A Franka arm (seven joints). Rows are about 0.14 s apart.
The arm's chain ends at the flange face. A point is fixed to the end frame.
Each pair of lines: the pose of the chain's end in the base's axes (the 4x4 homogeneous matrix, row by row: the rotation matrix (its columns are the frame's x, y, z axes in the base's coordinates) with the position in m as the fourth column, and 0 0 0 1 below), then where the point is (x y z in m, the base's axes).
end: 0.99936 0.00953 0.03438 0.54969; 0.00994 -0.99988 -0.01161 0.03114; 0.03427 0.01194 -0.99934 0.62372; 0 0 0 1
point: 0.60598 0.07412 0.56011
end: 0.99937 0.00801 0.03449 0.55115; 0.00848 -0.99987 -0.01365 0.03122; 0.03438 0.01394 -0.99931 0.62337; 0 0 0 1
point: 0.60751 0.07399 0.55969
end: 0.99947 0.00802 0.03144 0.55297; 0.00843 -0.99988 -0.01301 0.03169; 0.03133 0.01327 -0.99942 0.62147; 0 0 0 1
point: 0.60914 0.07450 0.55764
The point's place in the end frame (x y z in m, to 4 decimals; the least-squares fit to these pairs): 0.0545 -0.0432 0.0650
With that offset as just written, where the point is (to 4 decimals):
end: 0.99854 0.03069 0.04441 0.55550; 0.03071 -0.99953 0.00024 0.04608; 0.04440 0.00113 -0.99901 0.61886; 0 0 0 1
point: 0.6115 0.0909 0.5563
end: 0.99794 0.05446 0.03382 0.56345; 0.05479 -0.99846 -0.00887 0.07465; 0.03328 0.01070 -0.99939 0.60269; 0 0 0 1
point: 0.6177 0.1202 0.5391
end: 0.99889 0.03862 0.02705 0.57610; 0.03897 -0.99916 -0.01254 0.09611; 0.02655 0.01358 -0.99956 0.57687; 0 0 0 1
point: 0.6306 0.1406 0.5128
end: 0.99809 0.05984 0.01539 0.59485; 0.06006 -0.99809 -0.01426 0.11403; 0.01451 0.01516 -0.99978 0.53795; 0 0 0 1
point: 0.6477 0.1595 0.4731
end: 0.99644 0.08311 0.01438 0.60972; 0.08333 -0.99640 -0.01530 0.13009; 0.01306 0.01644 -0.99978 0.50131; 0 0 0 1
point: 0.6614 0.1767 0.4363
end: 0.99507 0.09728 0.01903 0.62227; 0.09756 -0.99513 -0.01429 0.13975; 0.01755 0.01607 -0.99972 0.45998; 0 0 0 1
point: 0.6735 0.1871 0.3953
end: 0.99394 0.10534 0.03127 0.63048; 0.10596 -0.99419 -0.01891 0.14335; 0.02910 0.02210 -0.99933 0.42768; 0 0 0 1
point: 0.6821 0.1908 0.3634
